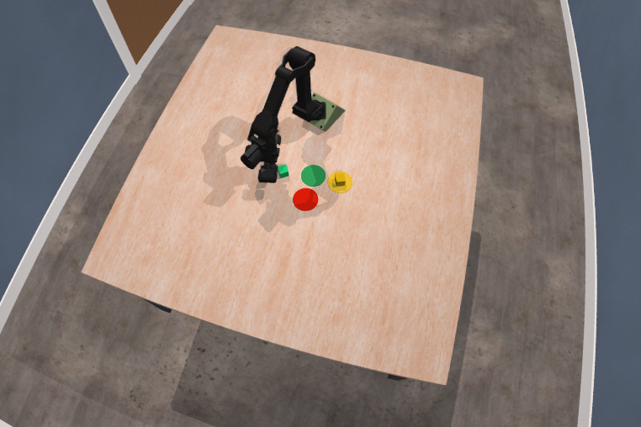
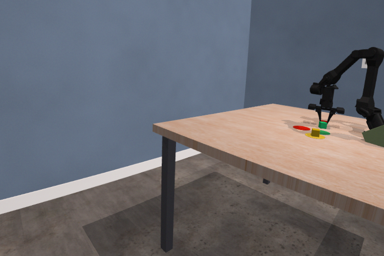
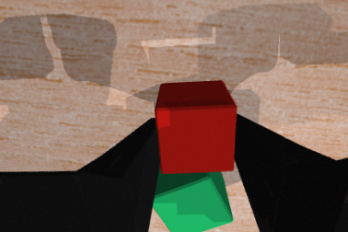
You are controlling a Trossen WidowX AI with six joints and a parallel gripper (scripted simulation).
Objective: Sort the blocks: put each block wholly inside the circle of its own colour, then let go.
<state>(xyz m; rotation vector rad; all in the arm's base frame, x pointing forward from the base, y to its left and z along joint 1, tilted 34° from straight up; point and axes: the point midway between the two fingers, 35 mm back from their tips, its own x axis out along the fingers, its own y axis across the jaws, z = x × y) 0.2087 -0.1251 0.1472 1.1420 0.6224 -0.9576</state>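
Now: hand 1 cm short of the green block, 4 cm to the right of it and 4 cm above it. The rest, counted from my hand: red circle 11 cm ahead, 12 cm to the left, 5 cm below; then green circle 2 cm ahead, 15 cm to the left, 5 cm below; then red block 4 cm below.
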